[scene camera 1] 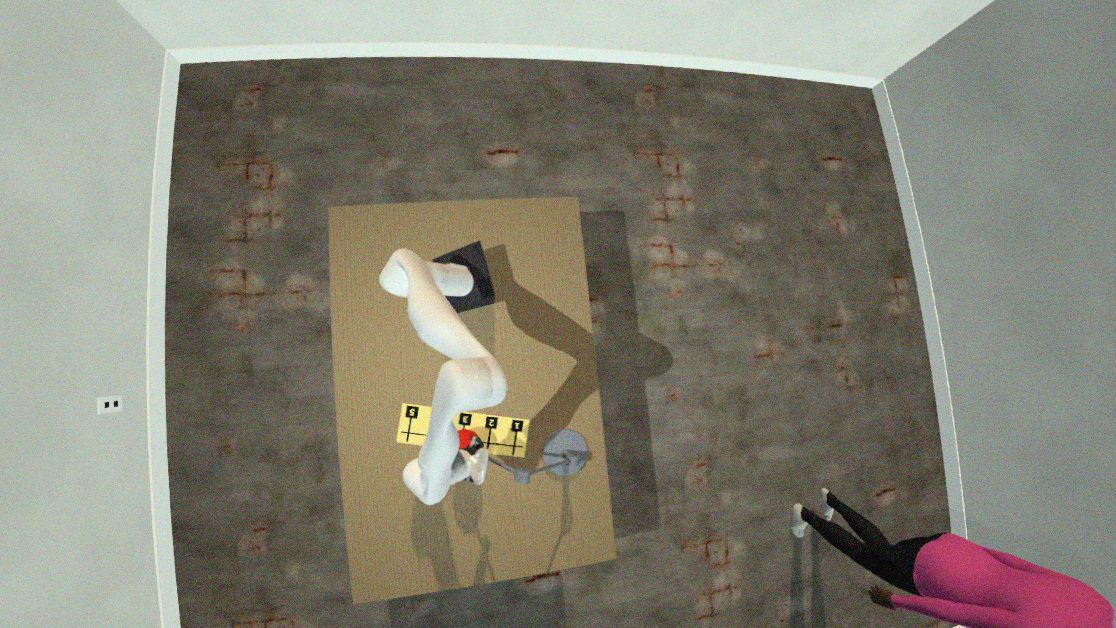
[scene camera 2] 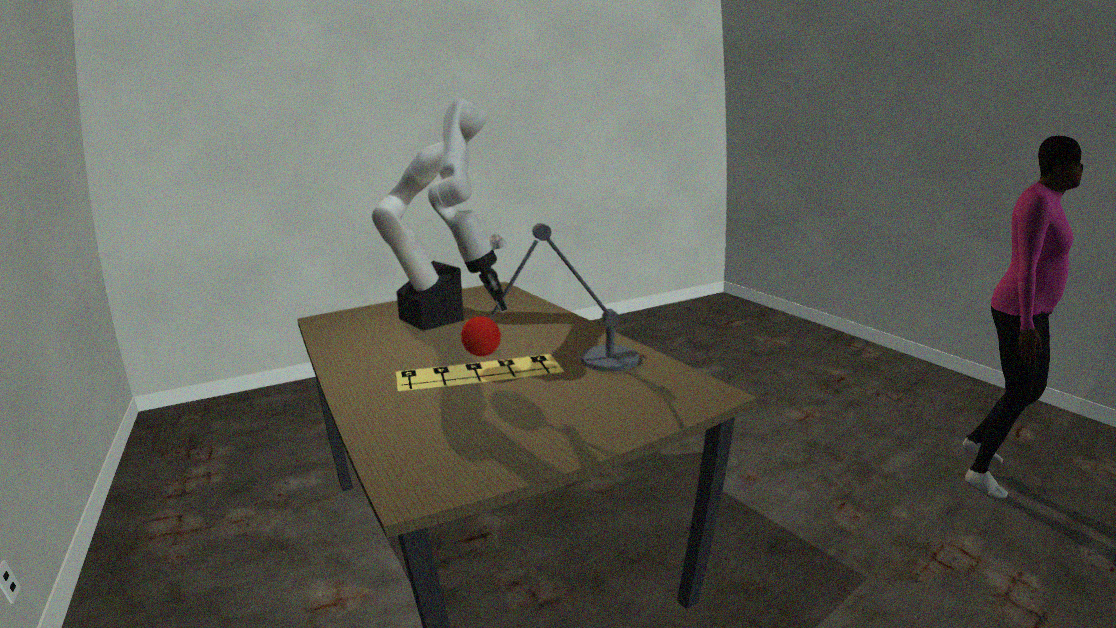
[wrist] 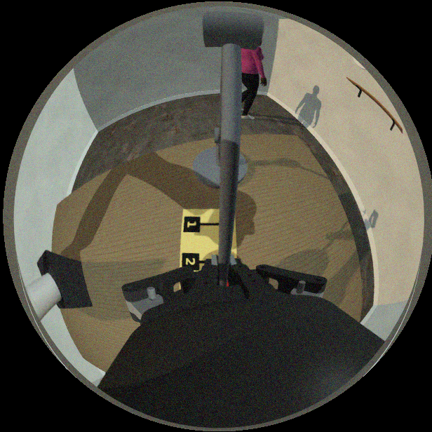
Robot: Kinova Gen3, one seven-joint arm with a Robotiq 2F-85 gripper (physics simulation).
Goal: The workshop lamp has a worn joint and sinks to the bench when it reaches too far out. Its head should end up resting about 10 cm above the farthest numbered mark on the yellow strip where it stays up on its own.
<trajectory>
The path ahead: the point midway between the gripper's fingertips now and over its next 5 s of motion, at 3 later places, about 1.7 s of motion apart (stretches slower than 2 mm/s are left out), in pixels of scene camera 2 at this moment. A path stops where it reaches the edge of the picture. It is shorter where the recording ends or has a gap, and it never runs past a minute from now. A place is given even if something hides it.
The gripper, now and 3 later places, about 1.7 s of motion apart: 504, 310; 490, 297; 479, 264; 482, 308
</trajectory>
